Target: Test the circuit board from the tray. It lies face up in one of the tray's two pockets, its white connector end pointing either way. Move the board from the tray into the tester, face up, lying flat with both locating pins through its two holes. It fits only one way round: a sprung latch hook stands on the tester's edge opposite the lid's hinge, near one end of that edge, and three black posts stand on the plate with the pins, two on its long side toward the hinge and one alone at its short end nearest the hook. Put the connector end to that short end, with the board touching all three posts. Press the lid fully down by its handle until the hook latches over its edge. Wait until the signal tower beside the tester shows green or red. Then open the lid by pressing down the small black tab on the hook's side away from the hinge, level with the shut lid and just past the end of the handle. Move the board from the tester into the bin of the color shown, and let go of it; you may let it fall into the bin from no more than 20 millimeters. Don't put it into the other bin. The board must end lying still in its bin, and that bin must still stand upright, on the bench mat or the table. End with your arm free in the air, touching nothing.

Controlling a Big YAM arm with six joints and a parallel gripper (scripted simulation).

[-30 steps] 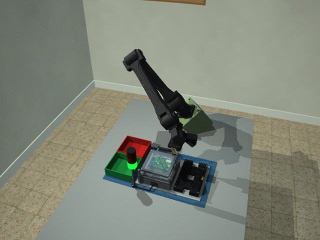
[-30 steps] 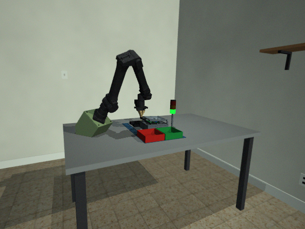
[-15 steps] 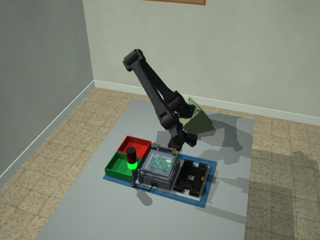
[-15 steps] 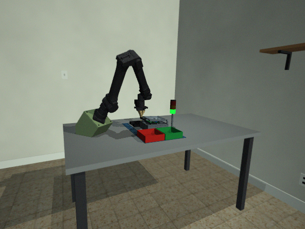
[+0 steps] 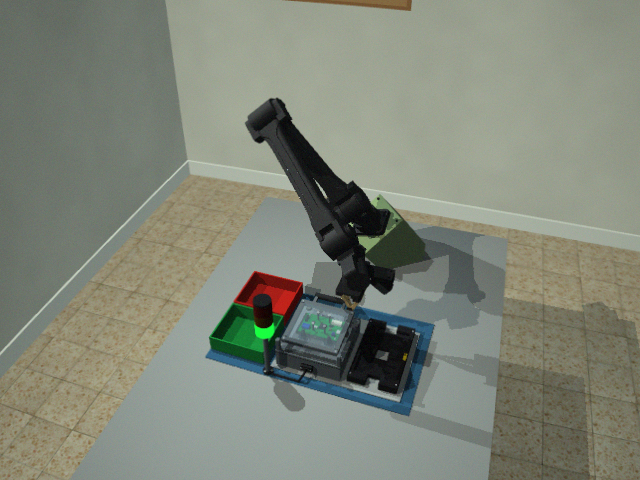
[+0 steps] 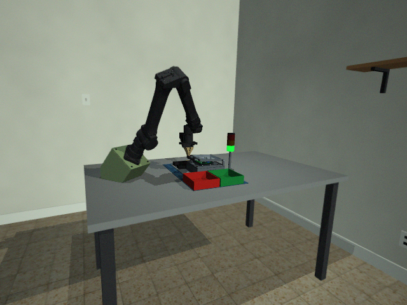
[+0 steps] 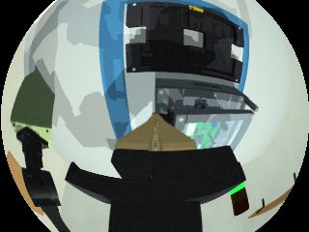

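Now: hand 1 cm short of the latch hook and 1 cm above it. The rest, counted from my hand: tester plate 8 cm ahead, 5 cm to the right, 2 cm below; green circuit board 8 cm ahead, 6 cm to the right, 2 cm below; clear lid 8 cm ahead, 6 cm to the right.
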